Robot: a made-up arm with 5 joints.
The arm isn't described. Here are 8 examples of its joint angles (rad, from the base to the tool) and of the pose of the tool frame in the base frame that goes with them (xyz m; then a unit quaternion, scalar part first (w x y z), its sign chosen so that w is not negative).
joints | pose
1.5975 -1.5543 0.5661 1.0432 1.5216 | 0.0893 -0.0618 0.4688 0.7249 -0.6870 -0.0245 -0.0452
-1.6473 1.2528 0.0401 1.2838 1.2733 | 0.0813 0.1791 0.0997 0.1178 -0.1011 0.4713 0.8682
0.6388 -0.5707 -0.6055 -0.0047 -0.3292 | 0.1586 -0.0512 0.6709 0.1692 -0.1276 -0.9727 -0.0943
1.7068 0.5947 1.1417 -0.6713 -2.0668 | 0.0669 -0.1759 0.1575 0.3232 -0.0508 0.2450 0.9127
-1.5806 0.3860 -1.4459 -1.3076 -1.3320 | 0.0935 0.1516 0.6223 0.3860 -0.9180 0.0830 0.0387
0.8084 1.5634 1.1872 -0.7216 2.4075 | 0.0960 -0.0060 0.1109 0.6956 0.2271 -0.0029 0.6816
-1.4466 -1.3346 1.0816 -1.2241 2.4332 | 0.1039 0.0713 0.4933 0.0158 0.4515 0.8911 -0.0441
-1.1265 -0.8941 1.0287 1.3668 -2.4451 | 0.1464 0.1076 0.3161 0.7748 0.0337 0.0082 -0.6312
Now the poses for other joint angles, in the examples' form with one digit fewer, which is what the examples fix.
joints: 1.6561 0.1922 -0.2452 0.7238 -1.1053
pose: 0.062 -0.338 0.395 0.149 -0.108 -0.421 -0.888
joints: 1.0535 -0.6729 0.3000 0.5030 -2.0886
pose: 0.197 -0.186 0.488 0.018 -0.340 0.565 0.751
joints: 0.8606 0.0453 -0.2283 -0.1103 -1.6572
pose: 0.306 -0.251 0.500 0.169 0.329 -0.732 -0.572
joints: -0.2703 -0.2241 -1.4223 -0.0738 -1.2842
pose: 0.109 0.002 0.694 0.064 -0.716 0.694 -0.038
